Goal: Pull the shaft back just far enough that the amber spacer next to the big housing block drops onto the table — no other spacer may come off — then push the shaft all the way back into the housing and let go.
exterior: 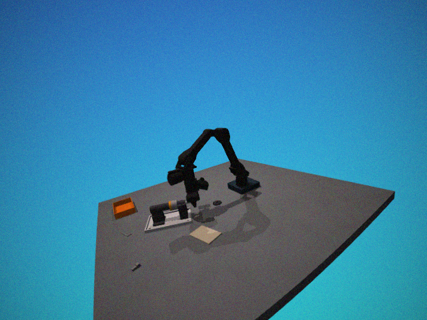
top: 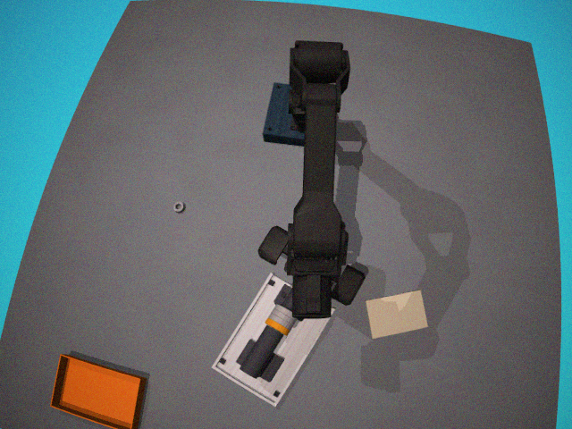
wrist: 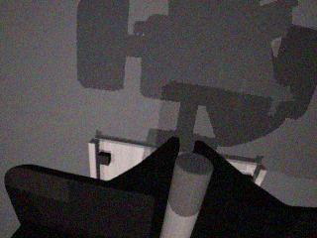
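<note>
My gripper tip is now 80 mm short of the shaft, 30 mm to the left of it and 30 mm below it. From my gripper tip the other things lie so: pad: 40 mm ahead, 190 mm to the left, 40 mm below; grey spacer: 90 mm ahead, 30 mm to the right, 30 mm above; amber spacer: 110 mm ahead, 40 mm to the right, 30 mm above.
</note>
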